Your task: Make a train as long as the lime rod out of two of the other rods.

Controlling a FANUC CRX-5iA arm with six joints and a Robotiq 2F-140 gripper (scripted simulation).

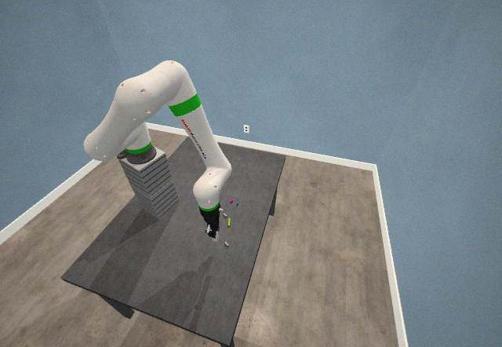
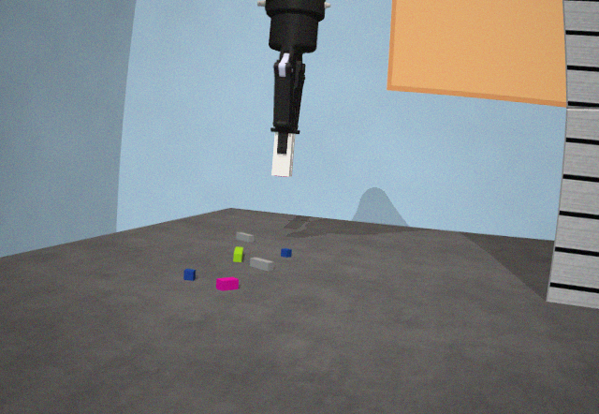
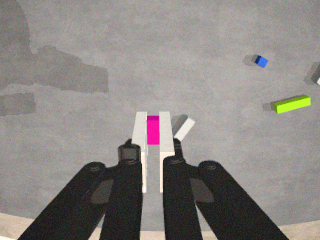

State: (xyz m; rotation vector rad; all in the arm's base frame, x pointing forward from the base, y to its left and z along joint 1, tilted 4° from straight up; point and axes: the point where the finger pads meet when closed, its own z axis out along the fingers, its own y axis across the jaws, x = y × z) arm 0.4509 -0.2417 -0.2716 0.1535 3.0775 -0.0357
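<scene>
Now: the lime rod 30 mm ahead of my hand, 170 mm to the left of it and 130 mm below it.
</scene>
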